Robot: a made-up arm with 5 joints.
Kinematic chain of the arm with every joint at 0, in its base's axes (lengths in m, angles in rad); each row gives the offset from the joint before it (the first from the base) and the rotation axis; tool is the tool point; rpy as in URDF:
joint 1: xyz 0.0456 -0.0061 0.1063 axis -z
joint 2: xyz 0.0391 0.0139 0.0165 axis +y
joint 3: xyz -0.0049 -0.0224 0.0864 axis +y
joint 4: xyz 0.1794 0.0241 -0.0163 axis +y
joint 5: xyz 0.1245 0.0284 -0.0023 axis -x
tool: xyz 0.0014 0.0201 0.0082 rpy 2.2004 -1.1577 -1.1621
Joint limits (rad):
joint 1: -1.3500..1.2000
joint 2: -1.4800..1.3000
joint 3: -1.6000..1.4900
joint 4: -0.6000..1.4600
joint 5: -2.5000..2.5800
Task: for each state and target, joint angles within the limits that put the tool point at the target. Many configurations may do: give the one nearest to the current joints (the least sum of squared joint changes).
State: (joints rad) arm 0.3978 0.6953 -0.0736 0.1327 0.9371
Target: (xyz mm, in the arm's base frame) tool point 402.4 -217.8 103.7
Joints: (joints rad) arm 0.6873 1.0378 -0.8774 -0.0871 0.9185
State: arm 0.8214 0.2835 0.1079 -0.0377 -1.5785
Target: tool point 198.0 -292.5 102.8
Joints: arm 1.1894 0.0403 0.3463 -0.0612 -1.6183
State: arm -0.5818 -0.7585 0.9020 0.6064 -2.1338
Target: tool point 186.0 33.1 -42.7
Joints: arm -0.0989 -0.5747 1.1397 0.9716 -2.2353
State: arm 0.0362 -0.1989 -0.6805 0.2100 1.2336
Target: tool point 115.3 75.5 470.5
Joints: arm -0.2823 -0.6686 -0.7716 0.2955 1.1981
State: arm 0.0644 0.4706 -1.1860 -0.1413 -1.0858
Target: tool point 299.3 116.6 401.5
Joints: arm -0.2858 0.4355 -0.9812 -0.5112 -1.0819
